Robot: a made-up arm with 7 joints.
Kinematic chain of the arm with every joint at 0, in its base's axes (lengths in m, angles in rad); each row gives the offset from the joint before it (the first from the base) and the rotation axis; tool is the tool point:
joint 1: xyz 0 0 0.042 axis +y
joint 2: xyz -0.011 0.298 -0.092 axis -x
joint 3: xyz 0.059 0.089 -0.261 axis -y
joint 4: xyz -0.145 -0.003 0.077 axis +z
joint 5: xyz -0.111 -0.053 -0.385 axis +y
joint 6: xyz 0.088 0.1 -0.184 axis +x
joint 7: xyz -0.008 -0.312 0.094 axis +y
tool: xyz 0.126 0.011 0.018
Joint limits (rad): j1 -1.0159..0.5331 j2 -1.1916..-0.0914 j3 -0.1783..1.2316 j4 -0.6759..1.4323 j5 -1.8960..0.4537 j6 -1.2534..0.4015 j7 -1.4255..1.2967
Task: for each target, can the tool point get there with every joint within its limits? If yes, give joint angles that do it. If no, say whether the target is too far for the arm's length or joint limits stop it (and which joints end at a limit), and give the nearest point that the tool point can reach.
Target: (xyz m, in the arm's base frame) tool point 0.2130 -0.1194 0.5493
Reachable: no: joint limits stop it (at a limit: joint 1, joint 2, joint 3, joint 6) | nearest point 0.4893 0.2293 0.1888 | short by 0.573 m
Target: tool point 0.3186 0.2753 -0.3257
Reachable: yes | joints -0.6187 -0.3549 0.3558 0.1514 -1.6615 0.2109 0.5176
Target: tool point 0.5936 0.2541 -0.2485
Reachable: yes | joints -0.8055 -0.1808 0.5163 0.1591 -0.4653 -0.0953 0.4057
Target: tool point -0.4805 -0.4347 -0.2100
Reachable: no: joint limits stop it (at a limit: joint 1, joint 2, joint 3, joint 4, joint 5) | nearest point -0.4589 0.1082 -0.2951 | short by 0.550 m
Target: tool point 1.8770 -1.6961 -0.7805
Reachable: no: too far | nearest point 0.9558 0.2110 -0.3768 | short by 2.156 m
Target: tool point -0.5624 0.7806 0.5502
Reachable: no: joint limits stop it (at a limit: joint 1, joint 2, joint 3, joint 5, joint 6) | nearest point -0.3881 0.7746 0.2510 | short by 0.346 m
